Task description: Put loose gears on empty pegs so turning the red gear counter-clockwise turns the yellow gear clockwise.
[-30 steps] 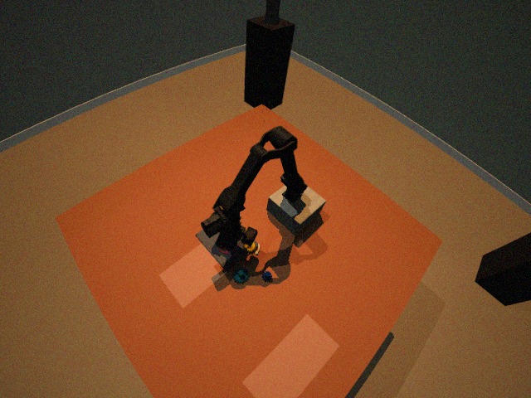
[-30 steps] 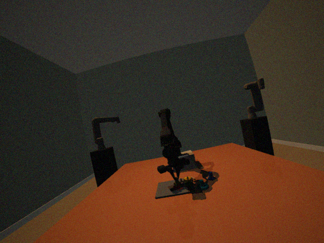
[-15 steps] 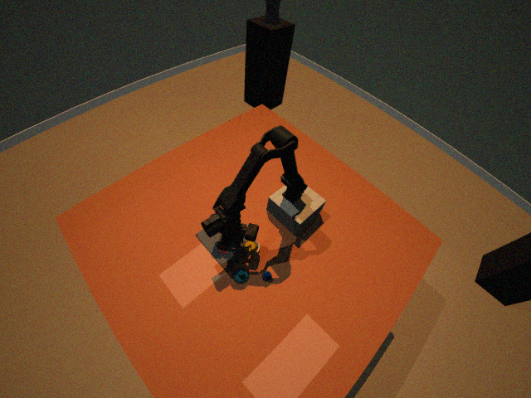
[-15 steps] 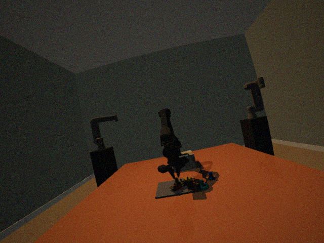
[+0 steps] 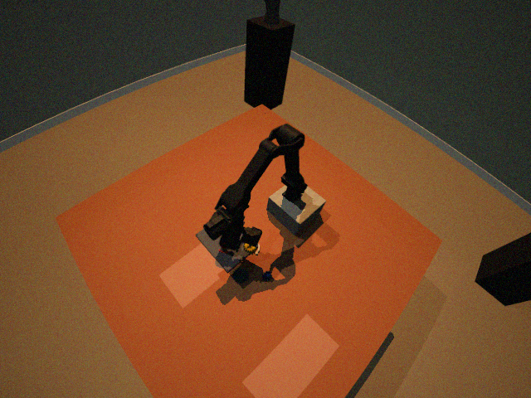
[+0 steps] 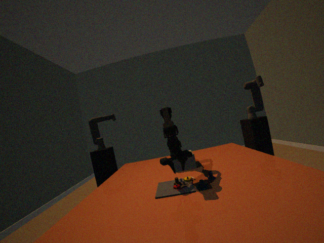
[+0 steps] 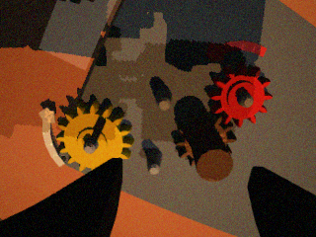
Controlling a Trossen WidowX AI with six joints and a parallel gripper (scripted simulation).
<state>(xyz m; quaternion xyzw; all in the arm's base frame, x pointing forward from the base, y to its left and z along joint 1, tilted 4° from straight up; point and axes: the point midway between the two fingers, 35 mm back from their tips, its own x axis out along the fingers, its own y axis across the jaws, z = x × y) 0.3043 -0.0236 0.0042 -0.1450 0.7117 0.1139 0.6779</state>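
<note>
Now: gripper tip 18 cm to the right of the blue gear and 7 cm above it. Round my gripper tip: red gear: 3 cm ahead, 3 cm to the right, 7 cm below; orange-brown gear: 1 cm behind, 2 cm to the right, 6 cm below; grey board: 1 cm ahead, 4 cm to the right, 7 cm below.
</note>
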